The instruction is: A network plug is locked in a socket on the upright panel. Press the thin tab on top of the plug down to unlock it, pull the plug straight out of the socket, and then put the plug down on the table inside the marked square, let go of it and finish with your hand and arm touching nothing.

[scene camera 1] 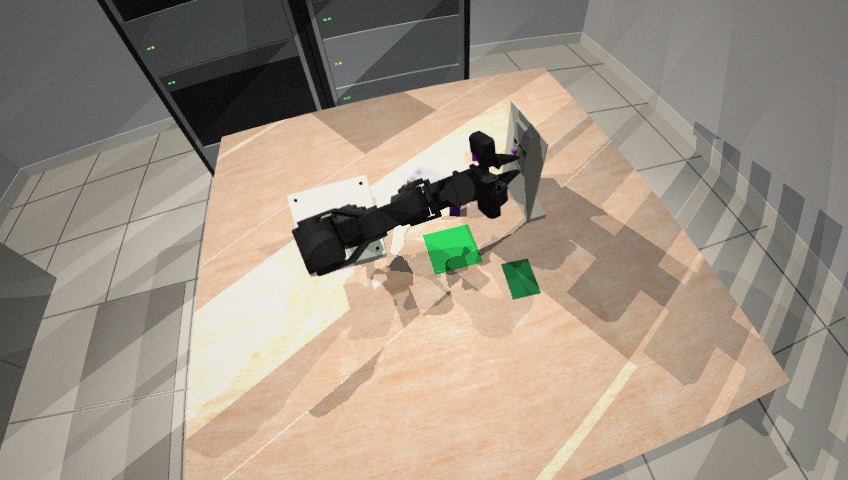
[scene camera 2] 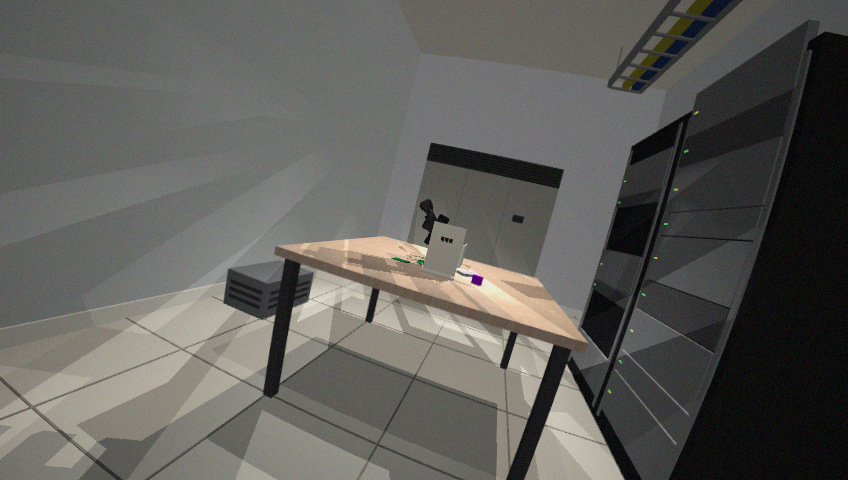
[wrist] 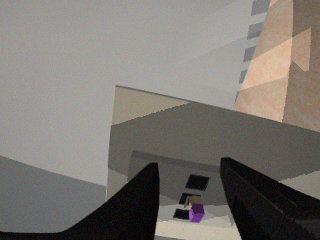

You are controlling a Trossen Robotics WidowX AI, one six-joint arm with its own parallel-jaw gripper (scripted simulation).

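Scene camera 1: my gripper [scene camera 1: 518, 163], upright grey panel [scene camera 1: 521, 132], green square [scene camera 1: 454, 248]. Wrist view: my gripper [wrist: 189, 168], upright grey panel [wrist: 187, 139]. Scene camera 2: upright grey panel [scene camera 2: 446, 241].
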